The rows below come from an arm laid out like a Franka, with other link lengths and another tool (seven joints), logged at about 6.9 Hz.
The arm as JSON. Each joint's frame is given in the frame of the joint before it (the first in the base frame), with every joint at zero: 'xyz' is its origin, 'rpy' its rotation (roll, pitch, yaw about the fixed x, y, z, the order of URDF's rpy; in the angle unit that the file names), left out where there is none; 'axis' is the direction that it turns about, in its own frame. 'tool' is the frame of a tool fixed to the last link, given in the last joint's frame.
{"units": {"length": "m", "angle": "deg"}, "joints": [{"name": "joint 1", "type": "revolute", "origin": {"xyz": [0.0, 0.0, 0.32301], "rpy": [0.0, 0.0, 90.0]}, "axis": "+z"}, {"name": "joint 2", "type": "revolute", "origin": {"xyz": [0.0, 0.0, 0.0], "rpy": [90.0, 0.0, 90.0]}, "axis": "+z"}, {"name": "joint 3", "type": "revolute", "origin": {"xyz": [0.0, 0.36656, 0.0], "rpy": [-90.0, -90.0, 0.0]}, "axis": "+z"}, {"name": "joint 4", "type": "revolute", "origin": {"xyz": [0.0, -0.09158, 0.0], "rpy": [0.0, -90.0, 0.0]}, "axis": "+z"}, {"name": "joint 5", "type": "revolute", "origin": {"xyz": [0.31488, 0.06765, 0.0], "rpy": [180.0, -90.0, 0.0]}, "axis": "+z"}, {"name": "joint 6", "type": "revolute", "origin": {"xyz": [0.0, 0.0, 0.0], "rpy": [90.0, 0.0, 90.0]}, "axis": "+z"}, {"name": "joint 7", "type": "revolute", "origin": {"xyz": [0.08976, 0.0, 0.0], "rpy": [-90.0, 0.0, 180.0]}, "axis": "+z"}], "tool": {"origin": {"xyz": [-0.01, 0.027, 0.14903], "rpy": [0.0, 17.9, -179.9]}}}
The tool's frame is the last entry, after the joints.
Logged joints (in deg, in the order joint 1, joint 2, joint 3, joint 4, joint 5, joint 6, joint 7), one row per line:
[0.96, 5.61, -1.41, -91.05, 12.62, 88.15, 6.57]
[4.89, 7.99, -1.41, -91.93, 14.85, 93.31, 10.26]
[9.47, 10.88, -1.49, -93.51, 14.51, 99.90, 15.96]
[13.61, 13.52, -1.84, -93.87, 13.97, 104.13, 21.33]
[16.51, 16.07, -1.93, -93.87, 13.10, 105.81, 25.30]
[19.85, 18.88, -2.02, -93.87, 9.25, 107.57, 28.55]
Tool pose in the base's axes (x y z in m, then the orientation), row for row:
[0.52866, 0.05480, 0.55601, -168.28, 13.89, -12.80]
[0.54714, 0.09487, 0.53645, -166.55, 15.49, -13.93]
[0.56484, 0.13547, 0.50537, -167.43, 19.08, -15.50]
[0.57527, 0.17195, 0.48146, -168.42, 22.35, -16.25]
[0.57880, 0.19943, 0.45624, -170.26, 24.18, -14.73]
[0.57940, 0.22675, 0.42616, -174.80, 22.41, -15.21]
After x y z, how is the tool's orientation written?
As a rotation vector, in degrees.
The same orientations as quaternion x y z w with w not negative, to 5 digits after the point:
[-0.98946, 0.08167, -0.07526, 0.09292]
[-0.98669, 0.09177, -0.08253, 0.10585]
[-0.98502, 0.11225, -0.09119, 0.09389]
[-0.98354, 0.13052, -0.09490, 0.08131]
[-0.98440, 0.13980, -0.08516, 0.06455]
[-0.98784, 0.12665, -0.08596, 0.02717]

